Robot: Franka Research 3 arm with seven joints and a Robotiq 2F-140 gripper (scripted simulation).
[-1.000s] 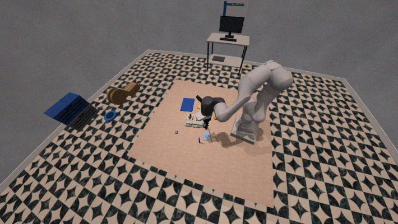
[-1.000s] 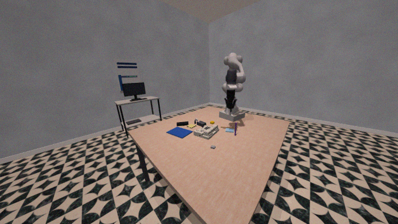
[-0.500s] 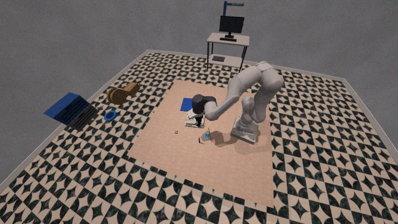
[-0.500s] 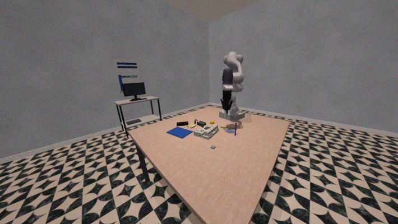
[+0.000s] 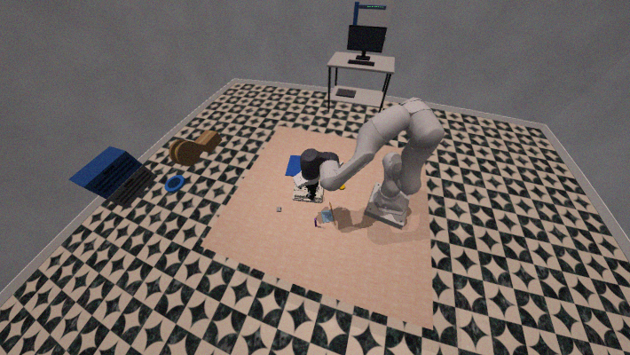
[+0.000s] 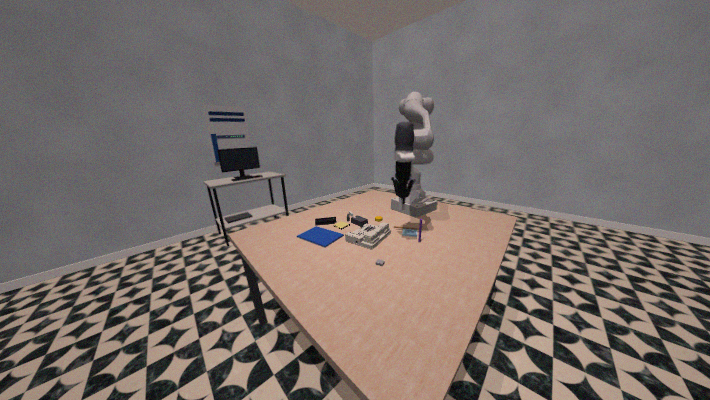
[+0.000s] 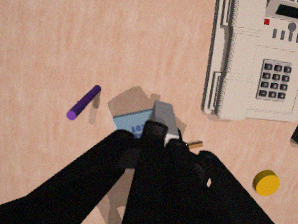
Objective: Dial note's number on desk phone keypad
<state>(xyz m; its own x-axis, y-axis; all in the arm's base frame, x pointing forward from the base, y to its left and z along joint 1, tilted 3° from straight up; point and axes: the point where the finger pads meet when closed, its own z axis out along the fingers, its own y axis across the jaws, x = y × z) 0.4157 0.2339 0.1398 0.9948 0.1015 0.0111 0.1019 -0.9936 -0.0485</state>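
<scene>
Now: the handset 90 mm ahead of my hand, 90 mm to the right of it and 160 mm below it. From my hand the other things lie so: small grey block (240 mm ahead, 80 mm to the left, 200 mm below); pencil (120 mm behind, 40 mm to the right, 190 mm below); purple pen (50 mm behind, 90 mm to the left, 140 mm below).
</scene>
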